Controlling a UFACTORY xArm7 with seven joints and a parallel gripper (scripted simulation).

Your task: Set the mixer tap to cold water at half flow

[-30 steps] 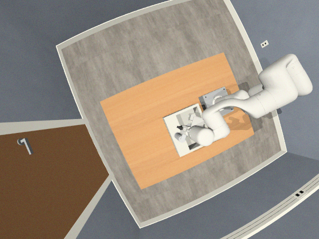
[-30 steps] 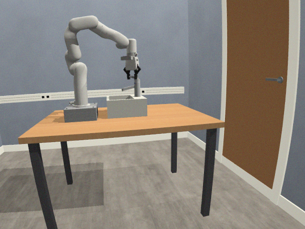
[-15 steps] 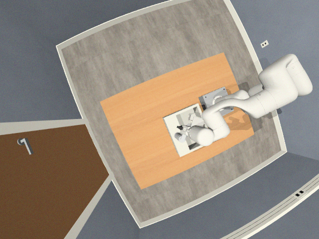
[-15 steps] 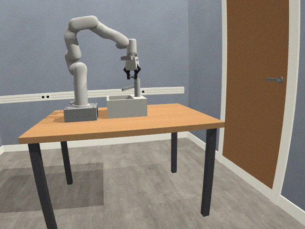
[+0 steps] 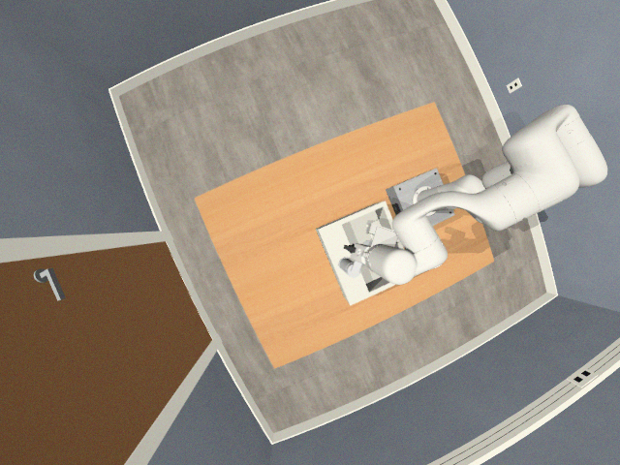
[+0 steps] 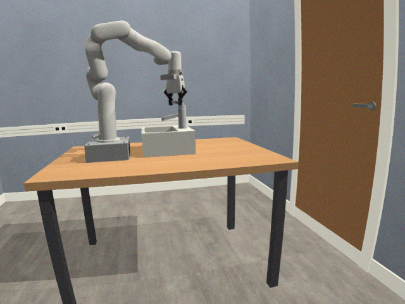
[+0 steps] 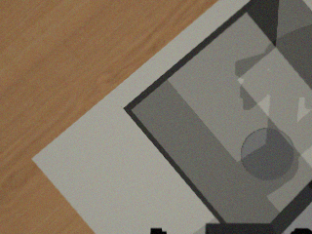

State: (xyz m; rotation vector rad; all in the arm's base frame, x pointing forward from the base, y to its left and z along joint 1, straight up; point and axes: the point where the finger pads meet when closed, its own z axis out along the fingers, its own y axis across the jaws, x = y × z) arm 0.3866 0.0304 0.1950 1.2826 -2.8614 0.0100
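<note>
My gripper is now 2 cm short of the lever and 2 cm to the right of it. From my hand the other things lie so: white sink block: 7 cm behind, 6 cm to the left, 25 cm below.
</note>
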